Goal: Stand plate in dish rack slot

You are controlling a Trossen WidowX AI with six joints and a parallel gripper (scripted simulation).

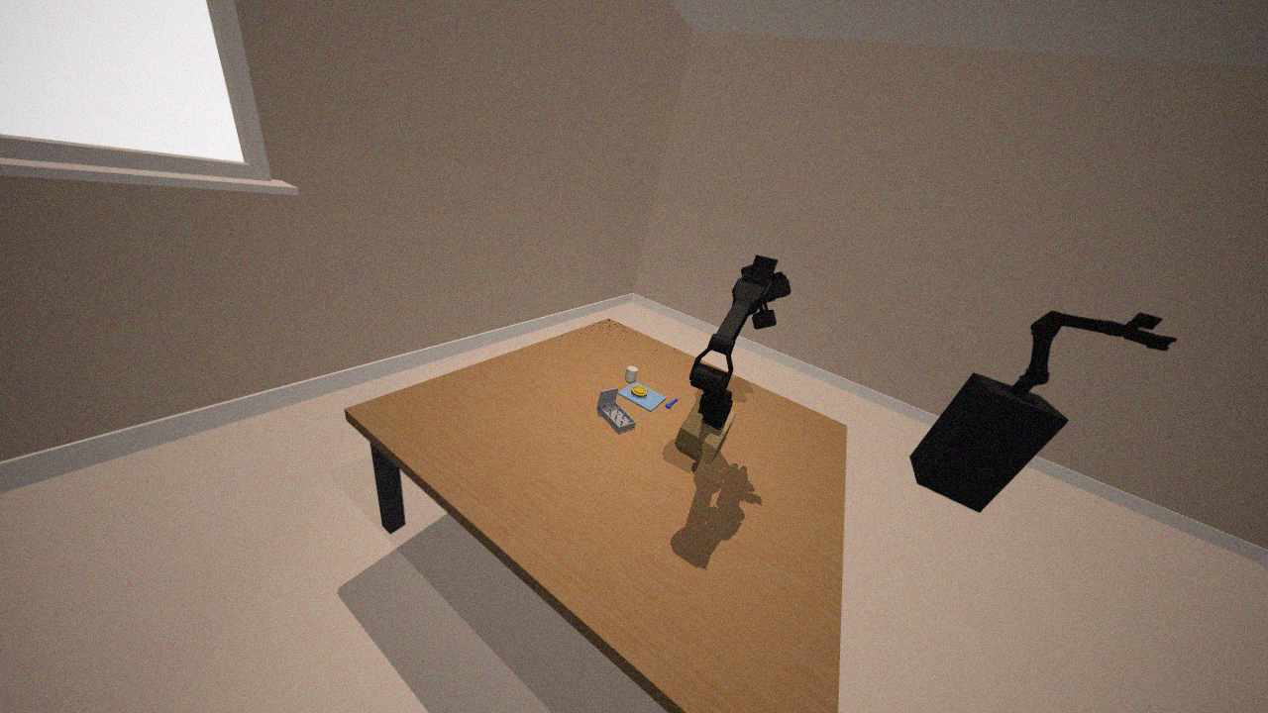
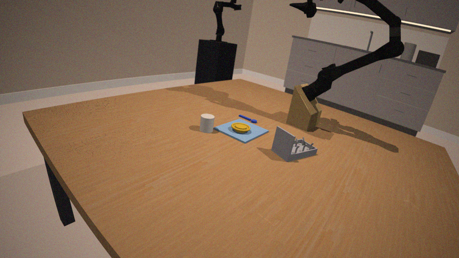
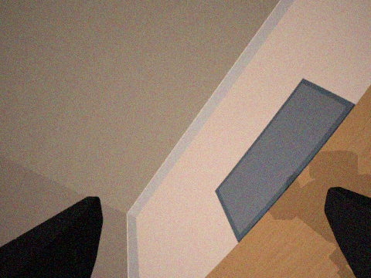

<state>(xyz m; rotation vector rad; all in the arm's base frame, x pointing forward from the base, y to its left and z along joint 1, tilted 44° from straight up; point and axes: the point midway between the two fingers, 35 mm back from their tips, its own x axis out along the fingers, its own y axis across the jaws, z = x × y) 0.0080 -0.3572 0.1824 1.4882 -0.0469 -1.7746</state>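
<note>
The yellow plate lies 29 cm ahead of my gripper tip, 7 cm to the left of it and 48 cm below it. The rest, counted from my gripper tip: white cup (38 cm ahead, 1 cm to the right, 47 cm below); then blue utensil (17 cm ahead, 2 cm to the left, 50 cm below); then blue mat (27 cm ahead, 6 cm to the left, 50 cm below).
</note>
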